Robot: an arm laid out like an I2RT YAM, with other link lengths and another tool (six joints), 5 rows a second.
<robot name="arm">
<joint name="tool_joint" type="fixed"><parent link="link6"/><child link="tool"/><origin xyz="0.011 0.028 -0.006" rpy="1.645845 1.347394 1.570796"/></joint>
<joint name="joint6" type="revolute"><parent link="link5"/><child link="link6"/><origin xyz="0.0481 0 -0.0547"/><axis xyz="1 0 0"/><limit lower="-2.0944" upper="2.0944"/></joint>
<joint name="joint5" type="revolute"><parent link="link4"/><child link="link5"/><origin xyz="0.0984 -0.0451 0.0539"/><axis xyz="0 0 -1"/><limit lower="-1.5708" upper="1.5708"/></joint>
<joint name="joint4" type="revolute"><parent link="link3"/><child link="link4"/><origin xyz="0.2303 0.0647 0.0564"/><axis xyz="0 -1 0"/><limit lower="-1.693" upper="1.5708"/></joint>
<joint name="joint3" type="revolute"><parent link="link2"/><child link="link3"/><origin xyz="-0.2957 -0.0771 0"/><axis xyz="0 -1 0"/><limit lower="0" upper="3.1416"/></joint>
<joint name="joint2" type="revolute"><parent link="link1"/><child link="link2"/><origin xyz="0.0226 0.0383 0.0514"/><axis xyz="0 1 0"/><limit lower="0" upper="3.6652"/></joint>
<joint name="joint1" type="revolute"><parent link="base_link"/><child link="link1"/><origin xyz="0 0 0.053"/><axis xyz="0 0 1"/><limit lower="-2.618" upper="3.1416"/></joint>
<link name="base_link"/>
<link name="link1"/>
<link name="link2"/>
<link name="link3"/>
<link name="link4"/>
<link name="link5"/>
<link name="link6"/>
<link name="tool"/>
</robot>
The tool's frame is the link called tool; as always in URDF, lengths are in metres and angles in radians.
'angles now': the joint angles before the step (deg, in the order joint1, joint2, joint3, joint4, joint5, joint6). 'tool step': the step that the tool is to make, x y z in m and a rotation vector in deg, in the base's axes. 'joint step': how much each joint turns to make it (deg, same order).
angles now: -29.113 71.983 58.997 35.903 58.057 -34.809
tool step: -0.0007 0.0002 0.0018 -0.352 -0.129 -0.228
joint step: 0.010 -0.005 0.024 0.768 0.121 -0.604
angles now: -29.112 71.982 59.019 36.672 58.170 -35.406
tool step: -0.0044 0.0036 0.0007 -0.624 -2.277 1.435
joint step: -0.069 -1.262 -1.202 0.457 -1.146 2.102
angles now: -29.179 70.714 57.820 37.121 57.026 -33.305
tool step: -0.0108 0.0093 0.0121 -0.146 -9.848 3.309
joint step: 0.017 -3.082 -0.100 -2.788 -1.078 10.167
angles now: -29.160 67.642 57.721 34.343 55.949 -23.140
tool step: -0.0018 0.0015 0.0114 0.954 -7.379 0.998
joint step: 0.027 -0.348 2.143 -3.194 0.921 8.023
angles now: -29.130 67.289 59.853 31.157 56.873 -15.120
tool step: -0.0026 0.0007 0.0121 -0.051 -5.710 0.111
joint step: -0.056 -0.008 1.824 -0.825 0.971 4.755
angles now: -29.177 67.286 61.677 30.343 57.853 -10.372
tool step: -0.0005 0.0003 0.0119 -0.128 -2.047 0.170
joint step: 0.016 0.334 2.624 -1.828 0.234 1.637
